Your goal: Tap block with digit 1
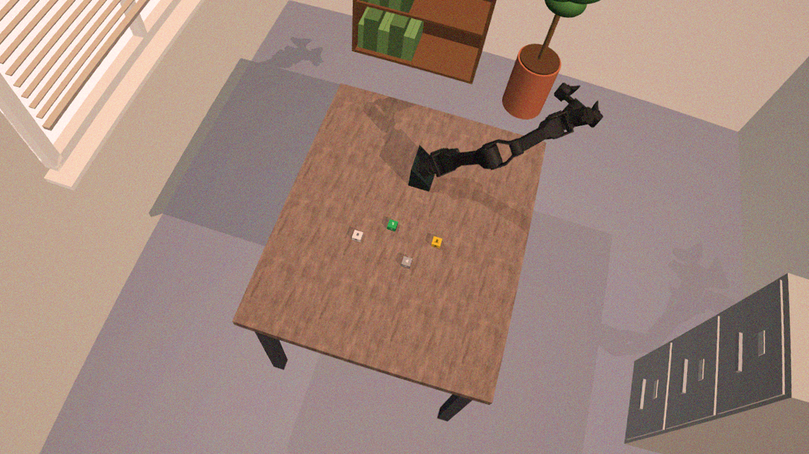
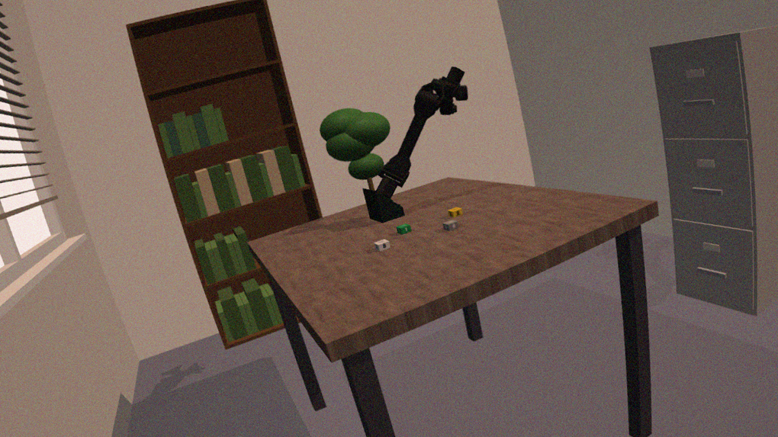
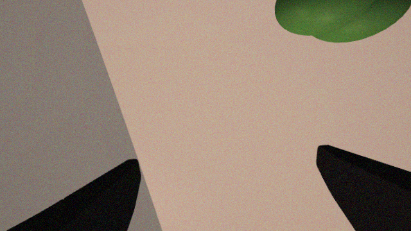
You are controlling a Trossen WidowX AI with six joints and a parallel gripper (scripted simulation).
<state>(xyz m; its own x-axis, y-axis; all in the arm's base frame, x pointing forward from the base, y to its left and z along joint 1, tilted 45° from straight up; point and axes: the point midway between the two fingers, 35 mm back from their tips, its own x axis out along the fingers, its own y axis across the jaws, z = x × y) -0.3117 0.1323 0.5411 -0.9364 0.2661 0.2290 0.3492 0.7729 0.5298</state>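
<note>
My gripper tip is now 59 cm short of the green block, 52 cm to the left of it and 34 cm above it. Also, from my gripper tip: grey block (71 cm ahead, 42 cm to the right, 34 cm below); then white block (68 cm ahead, 62 cm to the right, 34 cm below).
</note>
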